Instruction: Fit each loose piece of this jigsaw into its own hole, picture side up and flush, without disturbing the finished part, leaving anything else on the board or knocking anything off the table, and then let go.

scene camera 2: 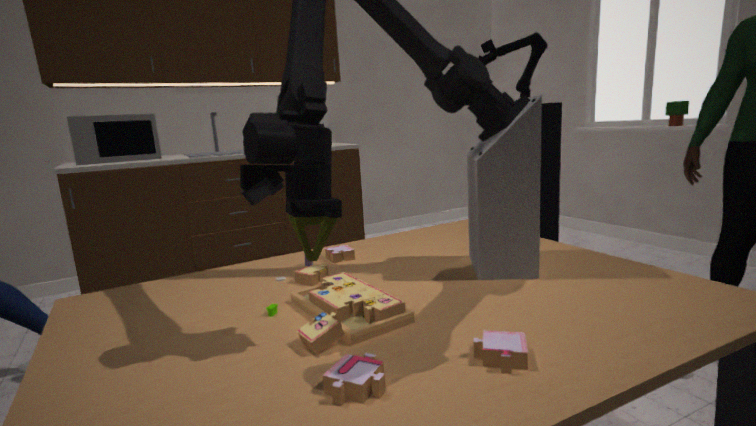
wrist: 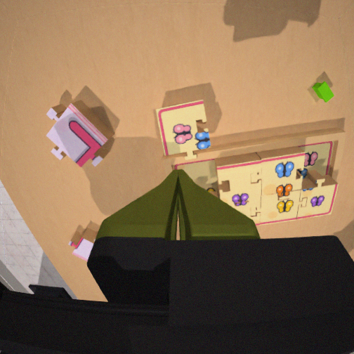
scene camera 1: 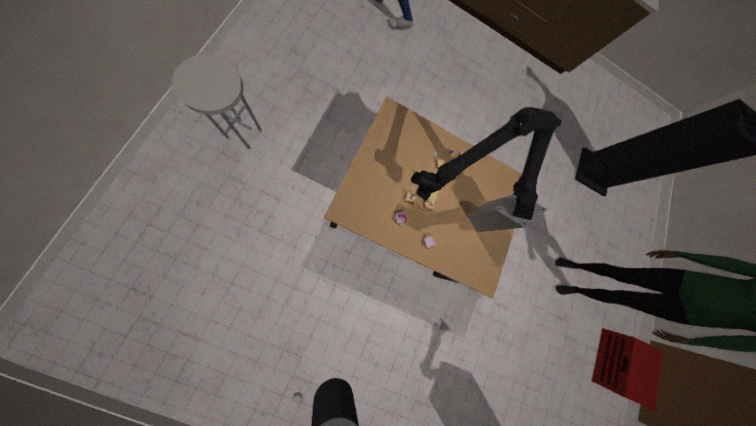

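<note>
My gripper (scene camera 2: 313,259) (wrist: 177,177) is shut with nothing between its green fingers, raised above the board; in the wrist view it hides part of the board's left end. A loose yellow corner piece (scene camera 1: 410,197) (scene camera 2: 319,331) (wrist: 172,120) with pink and blue butterflies lies picture side up, outside its hole, at the board's near-left corner; it looks slightly tilted at the rim. Another yellow piece (scene camera 2: 310,274) lies beyond the far end. The finished part (scene camera 2: 365,292) (wrist: 235,180) sits in the board (scene camera 2: 378,329) (wrist: 280,139). Board floor shows at two corners.
A pink-and-white piece with a red line (scene camera 1: 400,217) (scene camera 2: 351,370) (wrist: 75,136) lies near the board. More pink pieces lie at the right (scene camera 1: 428,241) (scene camera 2: 505,346) and far side (scene camera 2: 339,250). A small green block (scene camera 2: 271,309) (wrist: 324,92) lies beside the board.
</note>
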